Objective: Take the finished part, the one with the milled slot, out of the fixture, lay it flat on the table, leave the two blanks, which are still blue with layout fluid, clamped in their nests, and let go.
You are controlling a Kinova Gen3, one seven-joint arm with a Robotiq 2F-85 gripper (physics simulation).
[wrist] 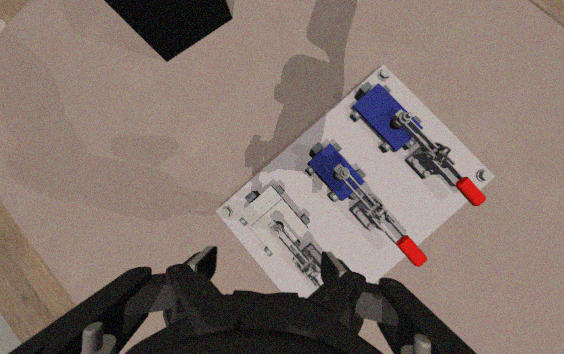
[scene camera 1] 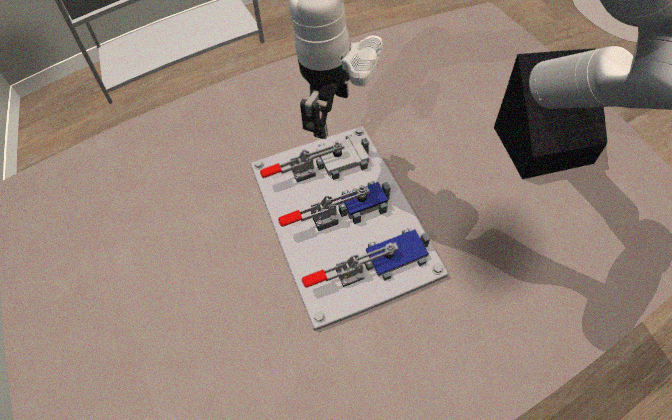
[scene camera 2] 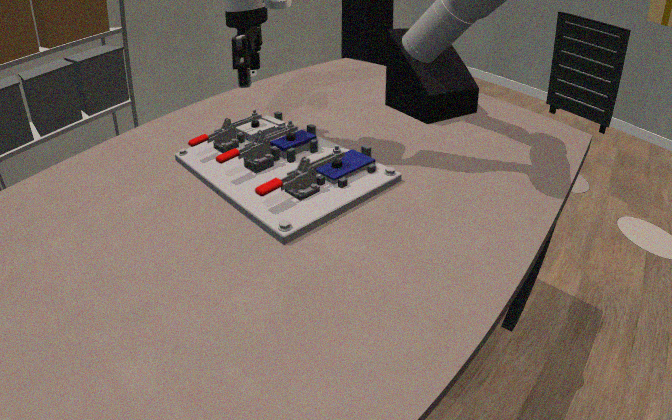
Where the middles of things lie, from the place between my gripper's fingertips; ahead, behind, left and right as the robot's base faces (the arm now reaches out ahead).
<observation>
I see my gripper 11 cm above the finished part (scene camera 1: 354,153) and 2 cm past it. The rest, counted from my hand: fixture plate (scene camera 1: 307,250) (13 cm below, 11 cm to the left, 3 cm ahead).
</observation>
